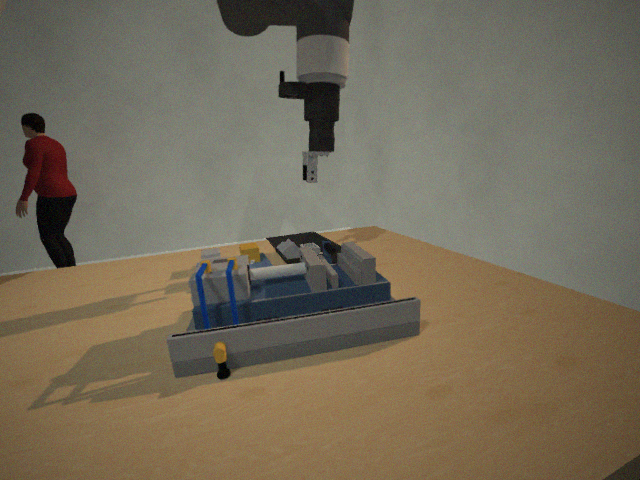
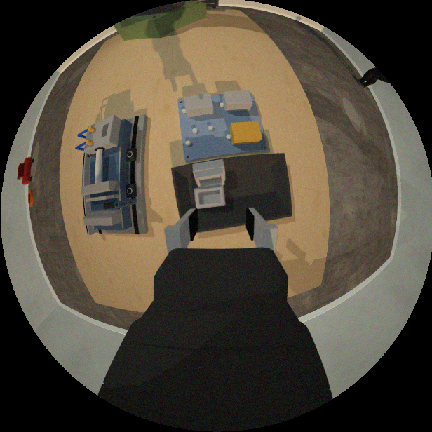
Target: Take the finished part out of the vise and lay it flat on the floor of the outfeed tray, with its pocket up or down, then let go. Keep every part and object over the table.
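Places are measured from the arm's base along level axes (x right, y ahead, z up), in millimetres.
Pixels of known places: gripper, fingertip midpoint: (image 1: 309,181).
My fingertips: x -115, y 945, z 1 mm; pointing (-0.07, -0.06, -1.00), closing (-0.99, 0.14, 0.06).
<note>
Behind a point stands the place of what it marks.
The grey finished part (image 1: 288,249) {z -138, x -78, y 875 mm} (image 2: 209,172) rests tilted inside the dark outfeed tray (image 1: 305,236) {z -157, x -263, y 968 mm} (image 2: 260,185), on the side near the blue plate, with its pocket partly visible. It touches or lies very close to a second grey pocketed part (image 2: 209,197), which looks flat with its pocket up; how they bear on each other is unclear. My gripper (image 1: 309,180) {z 1, x -115, y 945 mm} (image 2: 221,217) is open and empty, high above the tray, with its fingers apart from both parts. The blue vise (image 1: 292,305) {z -142, x 188, y 815 mm} (image 2: 112,170) has no part visible between its jaws.
Beside the tray is a blue plate (image 2: 200,146) with white pegs, two grey blocks (image 2: 198,105) (image 2: 238,101) and a yellow block (image 1: 249,252) {z -155, x -168, y 799 mm} (image 2: 246,133). A long grey rail (image 1: 299,330) {z -154, x 233, y 811 mm} runs along the vise. A person in red (image 1: 51,165) stands beyond the table.
</note>
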